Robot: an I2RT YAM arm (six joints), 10 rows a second.
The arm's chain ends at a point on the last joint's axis. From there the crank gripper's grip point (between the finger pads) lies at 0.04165 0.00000 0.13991 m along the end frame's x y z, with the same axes.
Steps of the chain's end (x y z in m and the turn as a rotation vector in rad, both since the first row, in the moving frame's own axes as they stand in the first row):
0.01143, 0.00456, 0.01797, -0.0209, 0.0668, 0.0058
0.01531, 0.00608, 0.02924, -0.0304, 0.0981, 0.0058
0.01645, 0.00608, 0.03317, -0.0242, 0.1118, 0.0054
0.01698, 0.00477, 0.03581, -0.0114, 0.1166, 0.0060
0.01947, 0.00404, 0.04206, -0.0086, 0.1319, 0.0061
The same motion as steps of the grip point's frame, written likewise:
0.02067, 0.00772, 0.01484, -0.0209, 0.0668, 0.0058
0.02880, 0.01054, 0.02442, -0.0304, 0.0981, 0.0058
0.03179, 0.00967, 0.02761, -0.0242, 0.1118, 0.0054
0.03297, 0.00663, 0.03000, -0.0114, 0.1166, 0.0060
0.03750, 0.00553, 0.03536, -0.0086, 0.1319, 0.0061

